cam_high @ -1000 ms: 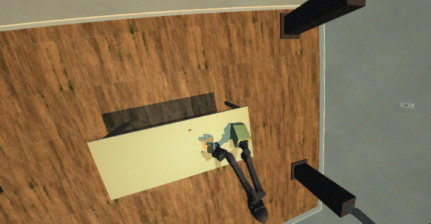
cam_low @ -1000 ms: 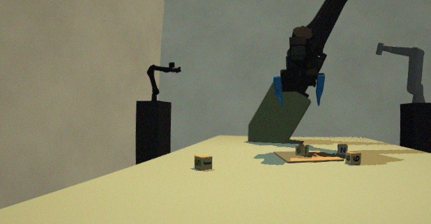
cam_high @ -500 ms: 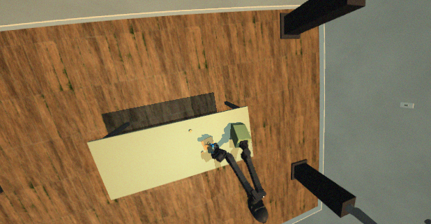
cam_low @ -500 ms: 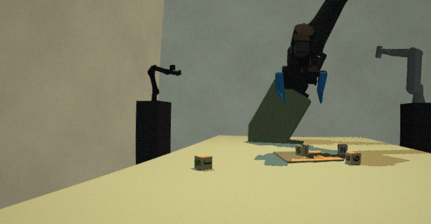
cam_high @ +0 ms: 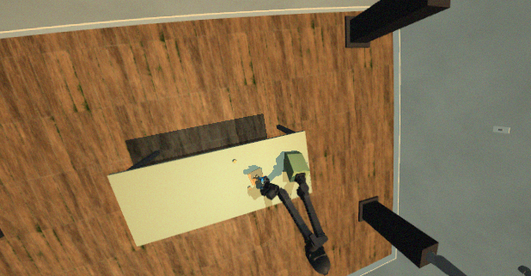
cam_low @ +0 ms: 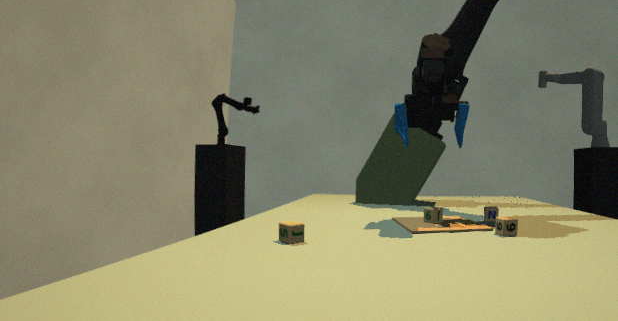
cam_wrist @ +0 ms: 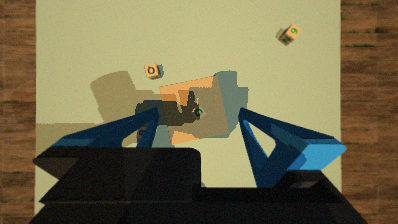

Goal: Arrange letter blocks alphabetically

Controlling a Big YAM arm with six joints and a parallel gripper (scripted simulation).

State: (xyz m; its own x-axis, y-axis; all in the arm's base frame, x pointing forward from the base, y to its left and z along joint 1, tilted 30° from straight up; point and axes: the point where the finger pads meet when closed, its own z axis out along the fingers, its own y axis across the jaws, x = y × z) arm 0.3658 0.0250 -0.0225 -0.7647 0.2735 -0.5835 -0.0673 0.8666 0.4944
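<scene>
Now: the block 130 mm below my hand, 120 mm to the left of it and 50 mm behind it. Also, from my hand: orange mat: 140 mm below, 10 mm to the left, 10 mm ahead.
</scene>
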